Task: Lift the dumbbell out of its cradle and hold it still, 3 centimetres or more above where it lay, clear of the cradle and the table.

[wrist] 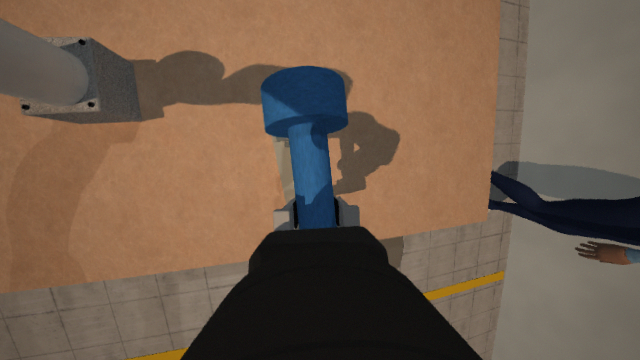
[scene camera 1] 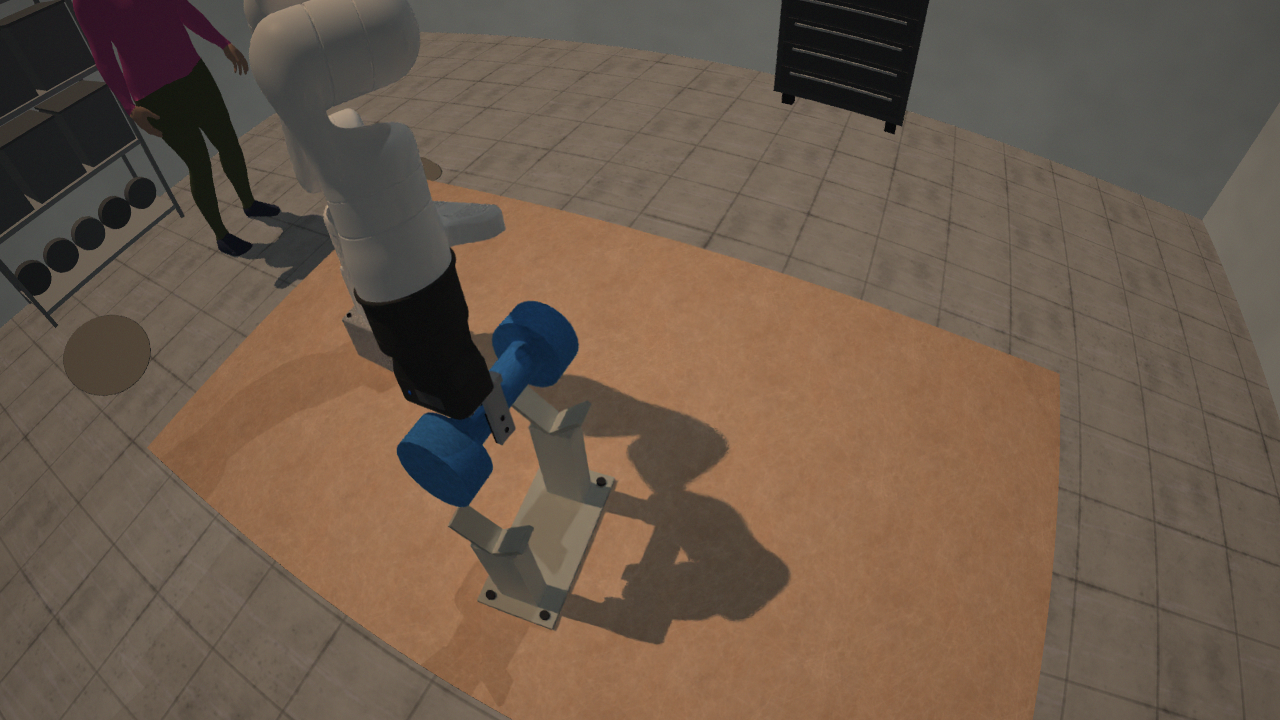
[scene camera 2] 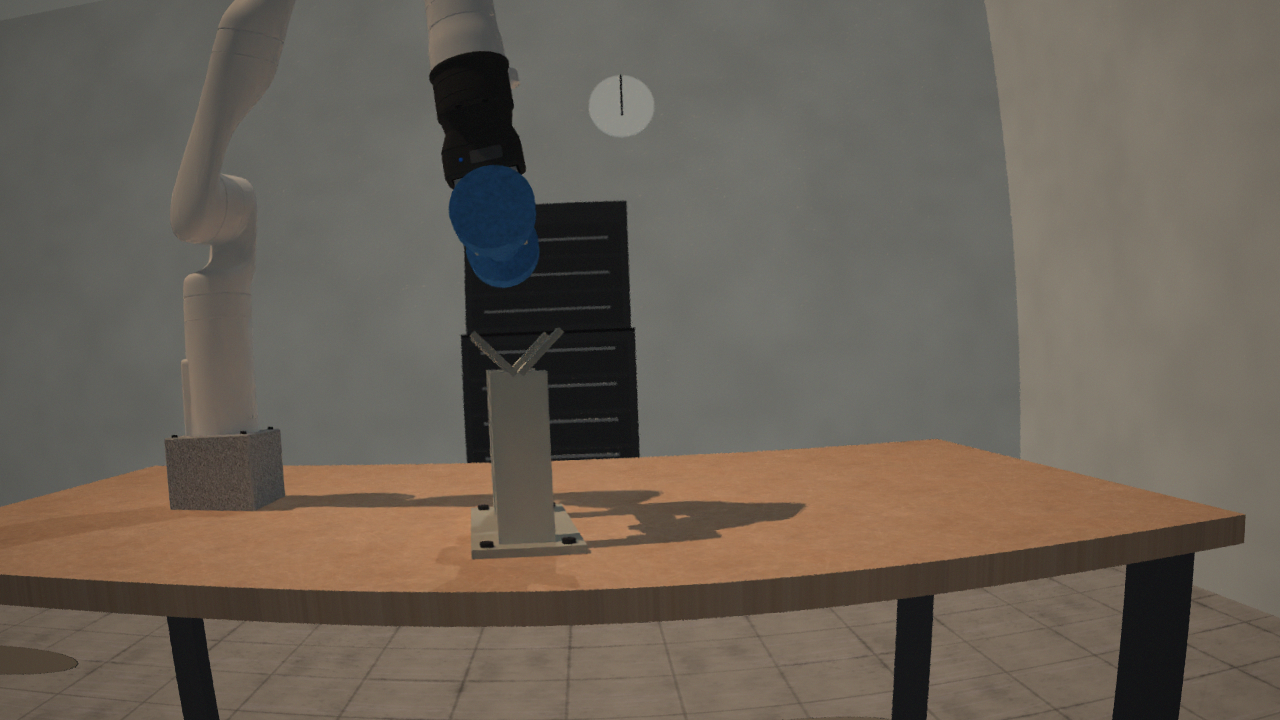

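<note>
A blue dumbbell (scene camera 1: 444, 458) (scene camera 2: 492, 207) (wrist: 304, 100) hangs in the air above its cradle, with a clear gap between them in the scene camera 2 view. There it looks tilted, the near head higher than the far one. The pale cradle (scene camera 1: 560, 461) (scene camera 2: 521, 456) stands upright on the table, both V-shaped rests empty; in the wrist view it is mostly hidden under the dumbbell. My gripper (scene camera 1: 490, 413) (wrist: 316, 207) is shut on the dumbbell's handle between the two heads. In the scene camera 2 view the near head hides the fingertips.
The table (scene camera 1: 850, 429) (scene camera 2: 895, 501) (wrist: 210, 175) carries the arm's grey base block (scene camera 2: 223, 470) (wrist: 116, 85) on the left. A black drawer cabinet (scene camera 1: 850, 53) (scene camera 2: 586, 295) stands behind. A person (scene camera 1: 179, 98) stands beyond the table's far left side, near a shelf rack. Another person's legs (wrist: 575, 212) show at the right.
</note>
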